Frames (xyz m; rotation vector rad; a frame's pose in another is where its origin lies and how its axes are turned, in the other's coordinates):
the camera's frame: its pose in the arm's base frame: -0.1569 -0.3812 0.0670 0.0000 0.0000 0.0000
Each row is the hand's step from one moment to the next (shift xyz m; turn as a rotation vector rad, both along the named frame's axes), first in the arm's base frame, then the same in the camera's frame.
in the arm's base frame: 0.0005 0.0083 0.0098 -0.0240 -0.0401 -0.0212
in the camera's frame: 0.0005 0.0083 0.0098 -0.0240 -0.0401 -0.0212
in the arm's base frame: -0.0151 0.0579 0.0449 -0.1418 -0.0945 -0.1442
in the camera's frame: -0.0151 0.0579 0.0449 -0.1418 -0.0945 -0.1442
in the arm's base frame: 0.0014 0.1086 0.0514 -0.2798 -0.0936 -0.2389
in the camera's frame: 0.0014 0.1086 0.0514 -0.2798 -0.0936 -0.2389
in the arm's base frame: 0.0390 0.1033 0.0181 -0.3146 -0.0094 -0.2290
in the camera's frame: 0.0390 0.1033 0.0181 -0.3146 -0.0094 -0.2290
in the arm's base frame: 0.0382 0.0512 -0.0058 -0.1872 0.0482 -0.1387
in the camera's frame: 0.0382 0.0512 -0.0058 -0.1872 0.0482 -0.1387
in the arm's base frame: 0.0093 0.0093 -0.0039 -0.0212 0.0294 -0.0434
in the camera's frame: 0.0093 0.0093 -0.0039 -0.0212 0.0294 -0.0434
